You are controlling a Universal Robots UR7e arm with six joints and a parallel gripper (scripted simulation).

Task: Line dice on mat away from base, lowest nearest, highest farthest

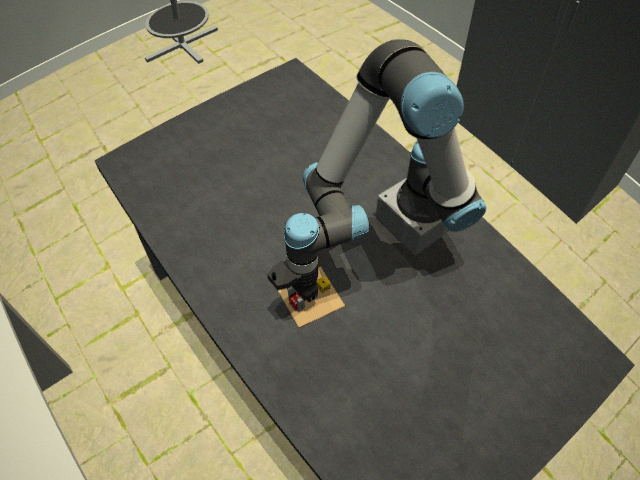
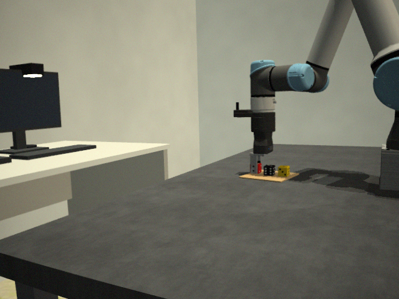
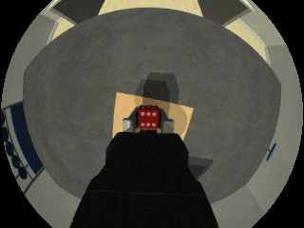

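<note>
The red die lies right at my hand. From my hand the other things lie so: tan mat (4 cm behind, 3 cm below); black die (4 cm behind, 1 cm below); yellow die (9 cm behind, 1 cm to the right, 1 cm below).
</note>
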